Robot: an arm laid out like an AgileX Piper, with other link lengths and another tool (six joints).
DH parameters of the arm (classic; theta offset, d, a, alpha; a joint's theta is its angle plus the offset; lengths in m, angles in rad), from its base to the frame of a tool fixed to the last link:
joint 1: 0 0.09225 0 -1.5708
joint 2: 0.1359 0 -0.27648 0
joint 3: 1.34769 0 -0.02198 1.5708
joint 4: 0 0.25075 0 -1.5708
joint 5: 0 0 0 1.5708
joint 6: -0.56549 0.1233 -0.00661 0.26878
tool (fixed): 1.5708 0.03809 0 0
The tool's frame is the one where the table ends.
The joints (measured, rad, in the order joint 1, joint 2, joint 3, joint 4, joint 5, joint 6), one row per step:
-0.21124 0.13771 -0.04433 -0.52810 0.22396 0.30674
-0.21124 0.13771 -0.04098 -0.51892 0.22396 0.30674
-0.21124 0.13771 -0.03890 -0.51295 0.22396 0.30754
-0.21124 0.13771 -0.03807 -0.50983 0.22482 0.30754
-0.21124 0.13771 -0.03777 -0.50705 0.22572 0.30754
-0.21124 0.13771 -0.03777 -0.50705 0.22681 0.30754
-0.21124 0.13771 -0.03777 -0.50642 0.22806 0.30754
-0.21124 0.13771 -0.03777 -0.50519 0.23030 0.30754
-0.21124 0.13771 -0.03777 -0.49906 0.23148 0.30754
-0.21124 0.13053 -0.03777 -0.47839 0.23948 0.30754
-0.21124 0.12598 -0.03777 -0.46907 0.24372 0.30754
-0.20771 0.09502 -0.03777 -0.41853 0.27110 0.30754
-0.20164 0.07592 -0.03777 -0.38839 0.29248 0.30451
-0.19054 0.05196 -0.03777 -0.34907 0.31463 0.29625
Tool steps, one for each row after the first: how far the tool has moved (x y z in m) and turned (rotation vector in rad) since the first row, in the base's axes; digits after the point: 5 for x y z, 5 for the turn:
0.00003 0.00017 -0.00156 0.00968 0.00135 -0.00007
0.00005 0.00028 -0.00253 0.01669 0.00188 -0.00030
0.00002 0.00028 -0.00305 0.02007 0.00277 -0.00076
-0.00001 0.00027 -0.00335 0.02301 0.00325 -0.00123
-0.00006 0.00019 -0.00350 0.02321 0.00418 -0.00177
-0.00011 0.00012 -0.00369 0.02404 0.00511 -0.00240
-0.00020 -0.00001 -0.00402 0.02564 0.00676 -0.00351
-0.00023 0.00003 -0.00431 0.03185 0.00649 -0.00413
-0.00100 0.00005 -0.00483 0.05202 0.00203 -0.00794
-0.00145 0.00005 -0.00497 0.06098 -0.00070 -0.00983
-0.00430 0.00059 -0.00561 0.10936 -0.01732 -0.01683
-0.00597 0.00140 -0.00672 0.13651 -0.02183 -0.01728
-0.00759 0.00343 -0.00756 0.16730 -0.02960 -0.00970

